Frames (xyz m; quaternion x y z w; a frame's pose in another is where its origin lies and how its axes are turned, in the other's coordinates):
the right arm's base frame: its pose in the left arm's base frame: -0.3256 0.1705 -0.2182 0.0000 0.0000 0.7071 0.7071
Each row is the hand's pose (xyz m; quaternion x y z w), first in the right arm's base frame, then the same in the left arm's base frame.
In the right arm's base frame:
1: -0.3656 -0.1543 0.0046 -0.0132 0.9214 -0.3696 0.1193
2: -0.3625 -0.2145 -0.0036 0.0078 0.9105 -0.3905 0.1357
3: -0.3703 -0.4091 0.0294 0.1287 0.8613 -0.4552 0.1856
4: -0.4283 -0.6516 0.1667 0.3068 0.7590 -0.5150 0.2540
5: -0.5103 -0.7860 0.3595 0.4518 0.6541 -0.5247 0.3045
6: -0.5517 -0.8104 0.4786 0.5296 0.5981 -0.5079 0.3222
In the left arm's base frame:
1: -0.1713 -0.1951 -0.2136 -0.6609 0.6422 -0.1770 0.3457
2: -0.1111 -0.1920 -0.2218 -0.6383 0.6493 -0.1802 0.3721
3: 0.0835 -0.1998 -0.1888 -0.5180 0.7000 -0.1906 0.4531
4: 0.3260 -0.2578 -0.0515 -0.3198 0.7537 -0.1846 0.5438
5: 0.4604 -0.3398 0.1413 -0.1430 0.7820 -0.1557 0.5863
6: 0.4848 -0.3812 0.2604 -0.0484 0.7974 -0.1313 0.5870

